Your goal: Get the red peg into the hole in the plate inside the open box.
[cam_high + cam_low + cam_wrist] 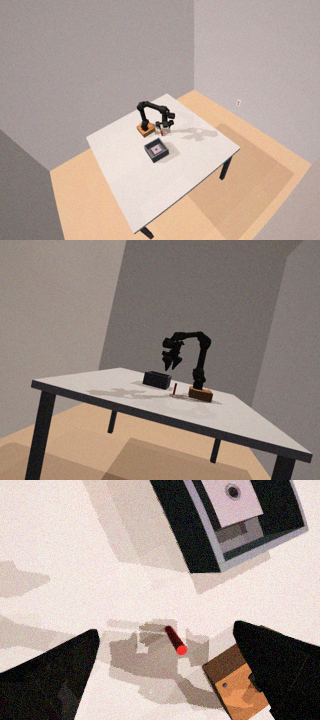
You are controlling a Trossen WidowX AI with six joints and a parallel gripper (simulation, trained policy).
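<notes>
Right now my gripper tip is 12 cm above the red peg, 7 cm past it and 1 cm to the right of it. The rest, counted from my gripper tip: pale plate: 20 cm to the right, 12 cm below, 5 cm ahead; then dark box: 20 cm to the right, 13 cm below, 5 cm ahead.
</notes>
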